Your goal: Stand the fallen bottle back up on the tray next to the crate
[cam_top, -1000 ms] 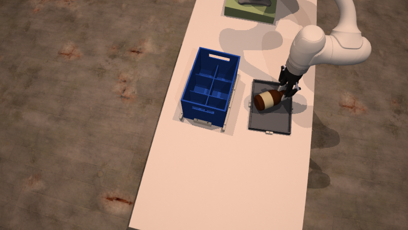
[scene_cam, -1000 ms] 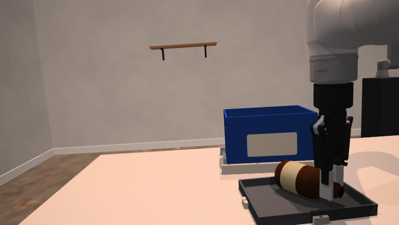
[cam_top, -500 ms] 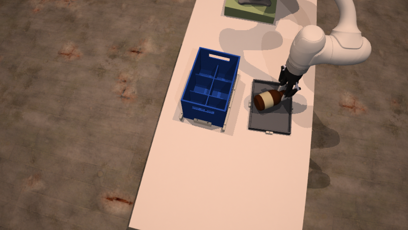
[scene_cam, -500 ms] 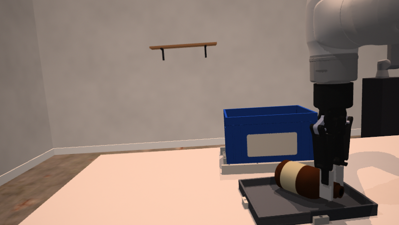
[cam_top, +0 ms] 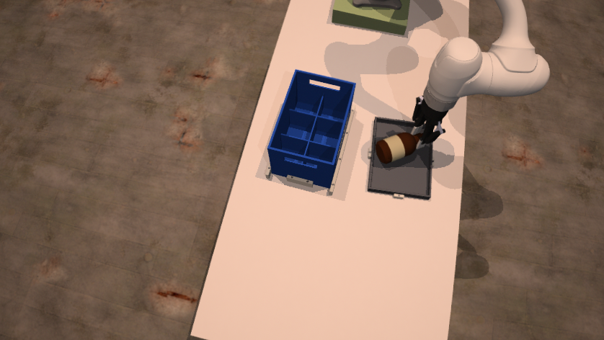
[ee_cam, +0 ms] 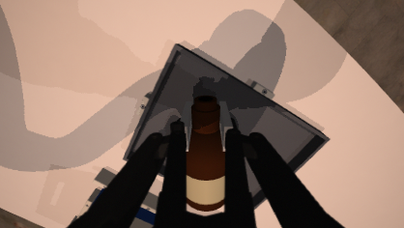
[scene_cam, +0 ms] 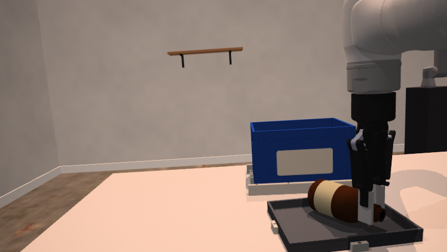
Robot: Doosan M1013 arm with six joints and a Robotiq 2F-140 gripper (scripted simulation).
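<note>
My gripper is now 50 mm to the left of the brown bottle, 20 mm short of it and 20 mm above it. The rest, counted from my hand: blue crate: 330 mm to the right, 20 mm above, 10 mm behind; dark grey tray: 50 mm to the right, 50 mm below, 50 mm ahead.
</note>
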